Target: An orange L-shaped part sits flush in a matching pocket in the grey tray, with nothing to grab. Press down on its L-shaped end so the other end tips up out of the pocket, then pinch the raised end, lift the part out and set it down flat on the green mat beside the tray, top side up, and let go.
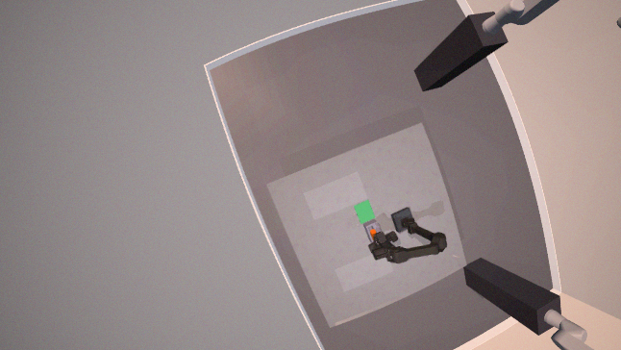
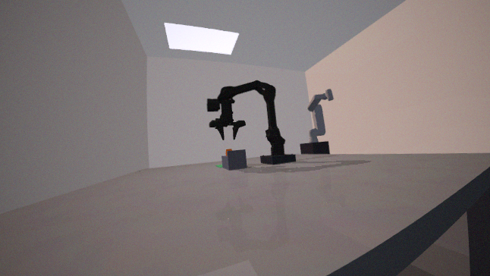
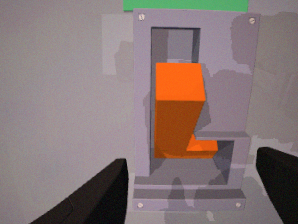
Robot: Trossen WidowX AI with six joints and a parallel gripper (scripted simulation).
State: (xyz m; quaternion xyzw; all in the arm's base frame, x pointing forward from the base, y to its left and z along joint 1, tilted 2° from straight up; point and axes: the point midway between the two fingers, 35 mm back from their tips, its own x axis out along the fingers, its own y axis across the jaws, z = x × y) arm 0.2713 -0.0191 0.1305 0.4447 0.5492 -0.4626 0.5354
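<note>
The orange L-shaped part is 11 cm below my gripper tip, 3 cm to the left of it and 2 cm behind it. Also, from my gripper tip: green mat 16 cm below, 15 cm to the right.
</note>
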